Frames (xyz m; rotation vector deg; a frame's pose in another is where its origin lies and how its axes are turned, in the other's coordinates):
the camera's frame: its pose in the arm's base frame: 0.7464 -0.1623 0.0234 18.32 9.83 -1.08
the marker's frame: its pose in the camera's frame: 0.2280 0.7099 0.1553 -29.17 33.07 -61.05
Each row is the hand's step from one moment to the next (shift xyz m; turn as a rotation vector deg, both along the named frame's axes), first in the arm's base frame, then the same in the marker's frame.
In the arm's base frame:
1: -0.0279 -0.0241 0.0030 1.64 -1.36 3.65
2: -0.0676 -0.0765 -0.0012 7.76 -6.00 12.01
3: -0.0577 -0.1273 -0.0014 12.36 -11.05 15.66
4: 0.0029 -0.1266 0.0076 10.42 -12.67 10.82
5: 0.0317 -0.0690 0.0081 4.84 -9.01 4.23
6: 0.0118 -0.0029 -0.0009 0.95 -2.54 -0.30
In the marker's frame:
1: 0.0097 -0.0315 -0.0168 -0.35 -2.02 3.70
2: 0.0425 -0.0819 -0.0437 0.75 -6.21 14.19
3: 0.0862 -0.1059 -0.0298 4.21 -8.73 20.64
4: 0.0984 -0.0768 0.0227 7.48 -7.92 16.35
5: 0.0602 -0.0273 0.0382 6.40 -5.04 7.49
6: 0.0062 0.0054 0.0090 2.47 -0.78 0.87

